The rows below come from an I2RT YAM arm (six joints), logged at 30 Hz.
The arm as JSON. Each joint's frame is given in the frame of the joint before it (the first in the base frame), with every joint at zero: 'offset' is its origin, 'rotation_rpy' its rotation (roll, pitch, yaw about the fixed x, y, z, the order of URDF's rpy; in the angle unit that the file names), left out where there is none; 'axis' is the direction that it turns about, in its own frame. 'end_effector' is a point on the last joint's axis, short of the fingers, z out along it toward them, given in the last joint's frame.
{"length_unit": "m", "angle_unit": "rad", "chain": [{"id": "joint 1", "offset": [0.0, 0.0, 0.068], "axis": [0.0, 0.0, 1.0]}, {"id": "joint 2", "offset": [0.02, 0.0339, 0.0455], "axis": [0.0, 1.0, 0.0]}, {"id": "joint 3", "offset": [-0.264, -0.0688, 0.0], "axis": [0.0, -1.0, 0.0]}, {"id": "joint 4", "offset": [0.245, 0.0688, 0.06], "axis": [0.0, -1.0, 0.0]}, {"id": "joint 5", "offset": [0.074, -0.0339, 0.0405], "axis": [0.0, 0.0, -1.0]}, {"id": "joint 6", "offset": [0.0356, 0.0, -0.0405], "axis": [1.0, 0.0, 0.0]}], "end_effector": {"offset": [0.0, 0.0, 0.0], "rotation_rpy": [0.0, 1.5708, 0.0]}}
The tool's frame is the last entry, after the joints.
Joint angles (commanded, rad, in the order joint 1, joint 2, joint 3, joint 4, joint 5, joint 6), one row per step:
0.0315 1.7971 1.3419 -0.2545 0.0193 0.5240
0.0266 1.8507 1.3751 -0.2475 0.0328 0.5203
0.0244 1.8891 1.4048 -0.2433 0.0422 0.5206
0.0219 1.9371 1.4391 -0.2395 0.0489 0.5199
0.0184 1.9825 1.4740 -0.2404 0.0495 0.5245
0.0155 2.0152 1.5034 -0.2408 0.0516 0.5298
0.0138 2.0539 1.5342 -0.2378 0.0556 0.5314
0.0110 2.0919 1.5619 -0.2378 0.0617 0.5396
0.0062 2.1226 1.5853 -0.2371 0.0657 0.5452
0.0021 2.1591 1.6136 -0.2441 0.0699 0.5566
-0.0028 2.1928 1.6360 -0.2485 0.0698 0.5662
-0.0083 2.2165 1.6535 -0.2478 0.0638 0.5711
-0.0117 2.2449 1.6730 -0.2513 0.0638 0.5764
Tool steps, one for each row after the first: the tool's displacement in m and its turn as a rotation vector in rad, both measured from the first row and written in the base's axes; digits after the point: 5 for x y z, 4 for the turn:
0.01164 -0.00217 -0.00966 -0.0120 0.0132 -0.0127
0.02049 -0.00322 -0.01514 -0.0181 0.0175 -0.0221
0.03086 -0.00430 -0.02354 -0.0234 0.0273 -0.0291
0.04044 -0.00569 -0.03156 -0.0207 0.0387 -0.0360
0.04781 -0.00695 -0.03624 -0.0183 0.0423 -0.0439
0.05604 -0.00775 -0.04311 -0.0199 0.0471 -0.0496
0.06333 -0.00919 -0.05124 -0.0182 0.0571 -0.0623
0.06926 -0.01156 -0.05766 -0.0169 0.0635 -0.0738
0.07558 -0.01366 -0.06601 -0.0120 0.0782 -0.0886
0.08078 -0.01604 -0.07498 -0.0054 0.0936 -0.1000
0.08488 -0.01855 -0.08060 0.0023 0.0992 -0.1045
0.08906 -0.02028 -0.08825 0.0058 0.1114 -0.1116

